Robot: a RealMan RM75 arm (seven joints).
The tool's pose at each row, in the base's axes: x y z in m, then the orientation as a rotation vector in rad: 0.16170, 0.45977, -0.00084, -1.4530, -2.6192, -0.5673; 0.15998, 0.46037, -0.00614, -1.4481, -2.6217, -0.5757; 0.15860, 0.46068, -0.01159, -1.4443, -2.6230, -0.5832; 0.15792, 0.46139, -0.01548, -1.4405, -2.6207, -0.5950; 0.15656, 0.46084, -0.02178, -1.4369, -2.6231, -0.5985; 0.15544, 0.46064, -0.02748, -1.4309, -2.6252, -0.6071; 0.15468, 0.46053, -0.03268, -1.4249, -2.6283, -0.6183; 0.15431, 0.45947, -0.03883, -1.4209, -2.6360, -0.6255; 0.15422, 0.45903, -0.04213, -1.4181, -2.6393, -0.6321; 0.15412, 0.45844, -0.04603, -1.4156, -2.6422, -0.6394; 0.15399, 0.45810, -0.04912, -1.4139, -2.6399, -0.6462; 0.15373, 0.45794, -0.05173, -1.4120, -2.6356, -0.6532; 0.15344, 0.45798, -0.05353, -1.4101, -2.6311, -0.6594
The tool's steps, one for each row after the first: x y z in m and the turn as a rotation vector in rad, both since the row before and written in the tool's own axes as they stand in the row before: 0.00005, -0.00261, 0.00496, -0.0049, 0.0020, -0.0040; -0.00040, -0.00253, 0.00502, -0.0043, 0.0021, -0.0029; -0.00007, -0.00133, 0.00378, -0.0061, 0.0054, -0.0015; -0.00135, -0.00322, 0.00544, -0.0020, 0.0006, -0.0031; -0.00104, -0.00270, 0.00504, -0.0047, 0.0028, -0.0044; -0.00104, -0.00224, 0.00464, -0.0067, 0.0024, -0.0051; -0.00225, -0.00270, 0.00517, -0.0057, -0.0027, -0.0060; -0.00115, -0.00132, 0.00283, -0.0045, -0.0001, -0.0033; -0.00142, -0.00161, 0.00331, -0.0049, 0.0001, -0.0030; -0.00099, -0.00127, 0.00266, -0.0035, 0.0035, -0.0002; -0.00066, -0.00114, 0.00227, -0.0031, 0.0051, 0.0007; -0.00028, -0.00081, 0.00161, -0.0025, 0.0051, 0.0008
